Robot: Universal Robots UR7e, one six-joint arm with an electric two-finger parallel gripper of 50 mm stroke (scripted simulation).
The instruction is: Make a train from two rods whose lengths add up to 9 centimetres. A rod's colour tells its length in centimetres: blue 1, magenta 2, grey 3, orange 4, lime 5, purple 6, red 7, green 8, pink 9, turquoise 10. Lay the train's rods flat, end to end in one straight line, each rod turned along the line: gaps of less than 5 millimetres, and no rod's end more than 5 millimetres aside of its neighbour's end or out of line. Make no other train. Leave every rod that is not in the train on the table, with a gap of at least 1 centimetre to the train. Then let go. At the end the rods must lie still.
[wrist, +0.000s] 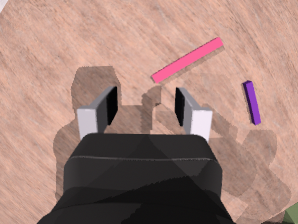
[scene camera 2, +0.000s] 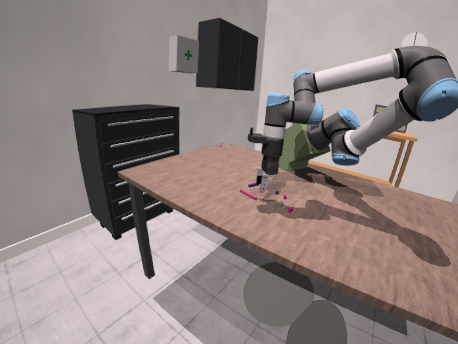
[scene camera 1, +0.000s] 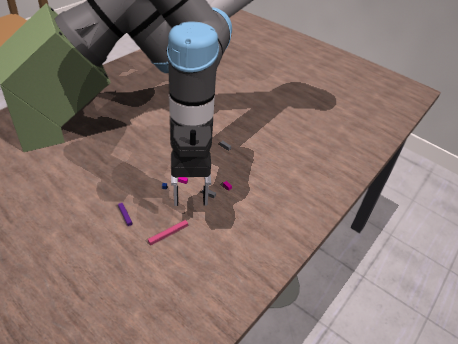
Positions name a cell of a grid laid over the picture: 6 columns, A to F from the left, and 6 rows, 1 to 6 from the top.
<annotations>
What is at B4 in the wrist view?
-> The gripper.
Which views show the gripper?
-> The wrist view, scene camera 2 and scene camera 1: all of them.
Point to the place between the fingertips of the gripper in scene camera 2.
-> D4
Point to a pink rod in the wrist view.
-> D2
</annotations>
